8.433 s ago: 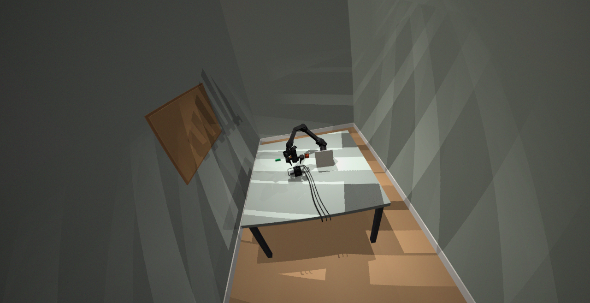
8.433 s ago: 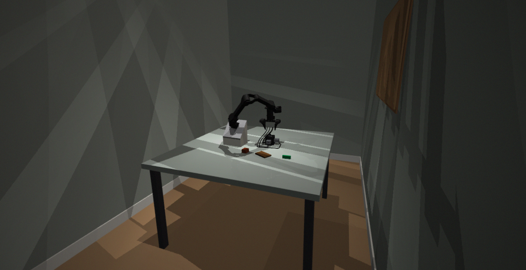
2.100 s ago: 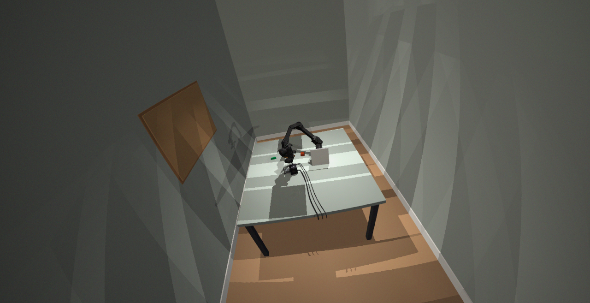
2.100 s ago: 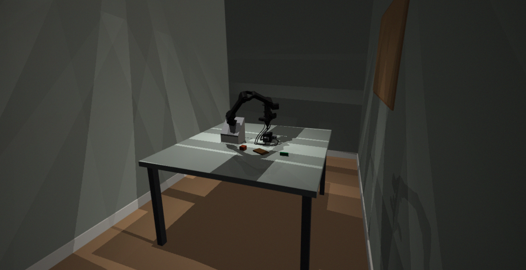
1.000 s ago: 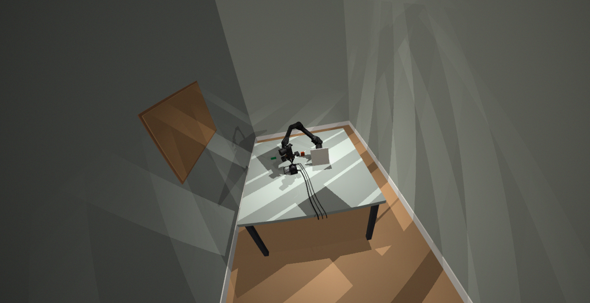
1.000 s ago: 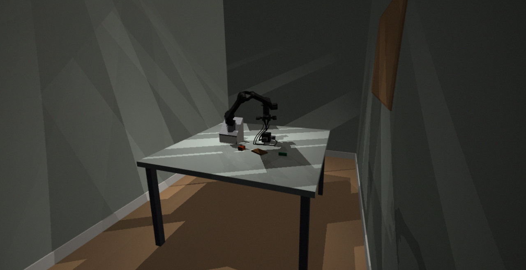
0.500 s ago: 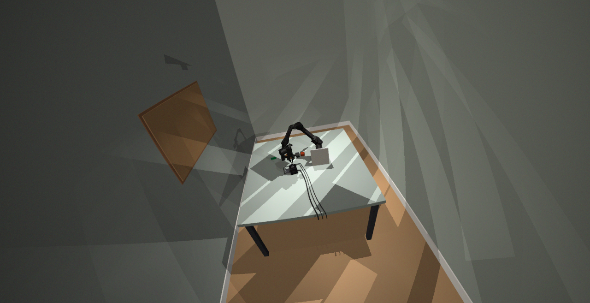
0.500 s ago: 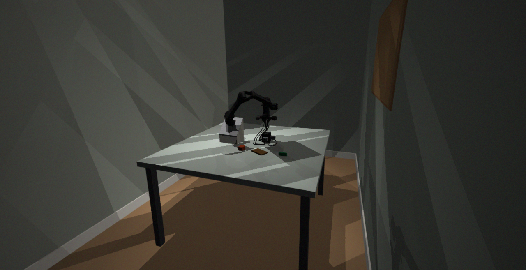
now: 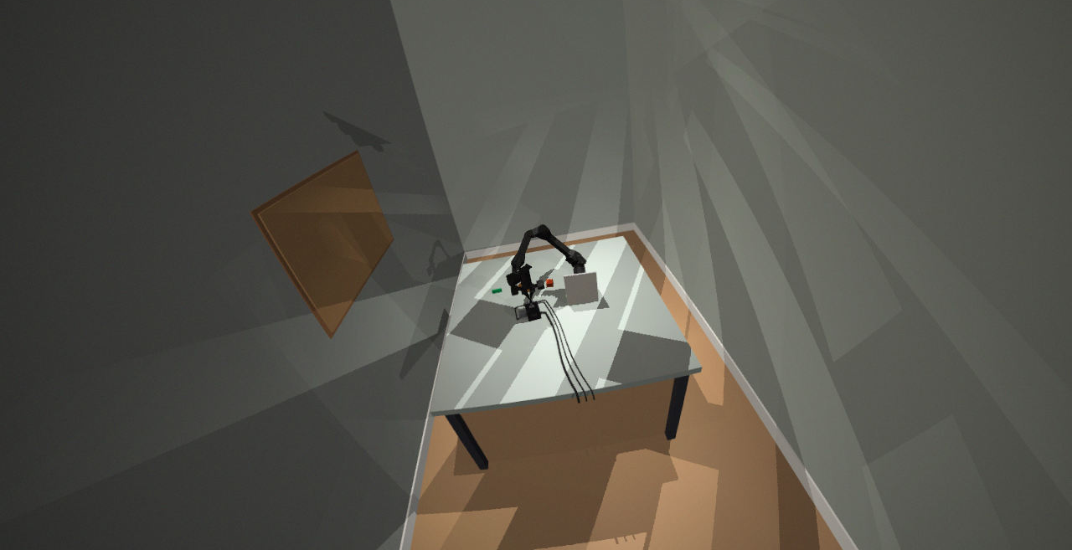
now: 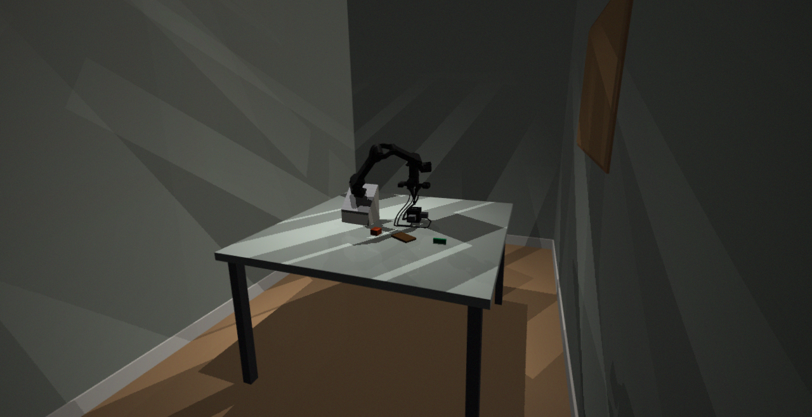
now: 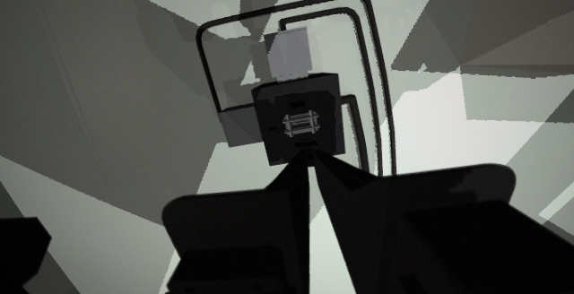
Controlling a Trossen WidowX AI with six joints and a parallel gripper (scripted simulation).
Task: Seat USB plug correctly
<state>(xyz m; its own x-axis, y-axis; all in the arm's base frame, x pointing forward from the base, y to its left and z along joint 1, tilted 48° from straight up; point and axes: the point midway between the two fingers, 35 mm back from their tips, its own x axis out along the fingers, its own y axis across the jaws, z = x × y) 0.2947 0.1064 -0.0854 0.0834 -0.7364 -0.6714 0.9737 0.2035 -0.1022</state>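
The USB plug lies 20 mm below my gripper tip. From my gripper tip the other things lie so: brown plate (280 mm to the right, 130 mm below, 80 mm ahead); green block (280 mm ahead, 260 mm to the right, 120 mm below); red block (290 mm to the right, 120 mm below, 80 mm behind).
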